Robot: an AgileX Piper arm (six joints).
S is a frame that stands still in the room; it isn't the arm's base.
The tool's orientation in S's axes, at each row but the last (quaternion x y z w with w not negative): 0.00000, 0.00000, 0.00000, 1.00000; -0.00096, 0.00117, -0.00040, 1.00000; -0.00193, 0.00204, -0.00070, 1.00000; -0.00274, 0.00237, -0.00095, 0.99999; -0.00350, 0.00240, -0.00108, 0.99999; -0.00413, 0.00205, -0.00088, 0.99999; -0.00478, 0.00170, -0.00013, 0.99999; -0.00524, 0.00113, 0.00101, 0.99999; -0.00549, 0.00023, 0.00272, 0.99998; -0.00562, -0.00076, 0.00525, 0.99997; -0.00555, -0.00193, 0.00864, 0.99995
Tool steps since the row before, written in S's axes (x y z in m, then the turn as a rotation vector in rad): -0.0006, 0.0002, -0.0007, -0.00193, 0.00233, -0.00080; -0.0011, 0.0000, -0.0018, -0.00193, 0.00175, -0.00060; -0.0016, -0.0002, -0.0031, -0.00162, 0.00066, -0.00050; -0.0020, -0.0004, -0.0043, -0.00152, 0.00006, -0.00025; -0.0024, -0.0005, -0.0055, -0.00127, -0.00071, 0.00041; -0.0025, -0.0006, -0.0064, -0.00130, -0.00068, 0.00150; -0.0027, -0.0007, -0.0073, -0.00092, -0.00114, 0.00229; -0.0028, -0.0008, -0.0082, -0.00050, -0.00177, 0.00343; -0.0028, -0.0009, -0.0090, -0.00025, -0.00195, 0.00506; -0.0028, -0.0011, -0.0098, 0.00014, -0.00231, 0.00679; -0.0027, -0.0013, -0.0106, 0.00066, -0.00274, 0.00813
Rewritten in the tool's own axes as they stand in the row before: -0.0006, 0.0002, -0.0007, -0.00193, 0.00233, -0.00080; -0.0011, 0.0000, -0.0018, -0.00193, 0.00175, -0.00060; -0.0016, -0.0002, -0.0031, -0.00162, 0.00066, -0.00050; -0.0020, -0.0004, -0.0043, -0.00152, 0.00006, -0.00026; -0.0024, -0.0005, -0.0055, -0.00127, -0.00072, 0.00040; -0.0025, -0.0006, -0.0064, -0.00130, -0.00069, 0.00149; -0.0027, -0.0006, -0.0073, -0.00093, -0.00116, 0.00228; -0.0028, -0.0007, -0.0082, -0.00051, -0.00180, 0.00341; -0.0028, -0.0008, -0.0090, -0.00026, -0.00200, 0.00504; -0.0028, -0.0010, -0.0098, 0.00013, -0.00239, 0.00676; -0.0028, -0.0011, -0.0106, 0.00064, -0.00284, 0.00810
